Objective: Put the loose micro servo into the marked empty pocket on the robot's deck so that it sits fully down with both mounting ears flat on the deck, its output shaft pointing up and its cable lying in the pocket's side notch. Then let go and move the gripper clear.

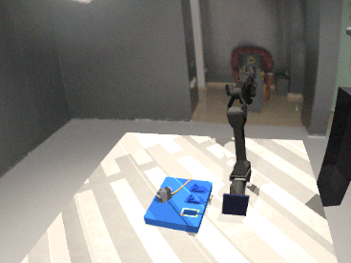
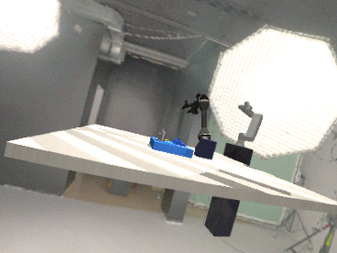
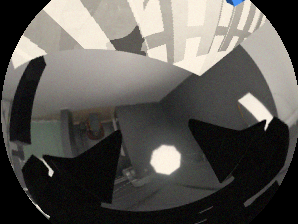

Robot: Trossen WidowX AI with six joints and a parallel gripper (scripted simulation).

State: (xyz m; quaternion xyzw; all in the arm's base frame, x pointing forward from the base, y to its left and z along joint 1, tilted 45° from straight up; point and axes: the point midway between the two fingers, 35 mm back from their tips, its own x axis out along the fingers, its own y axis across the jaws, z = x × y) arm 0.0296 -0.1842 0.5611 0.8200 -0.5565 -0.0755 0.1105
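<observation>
Now: the blue robot deck 540 mm to the left of my gripper tip, 320 mm below it and 300 mm ahead of it.
</observation>
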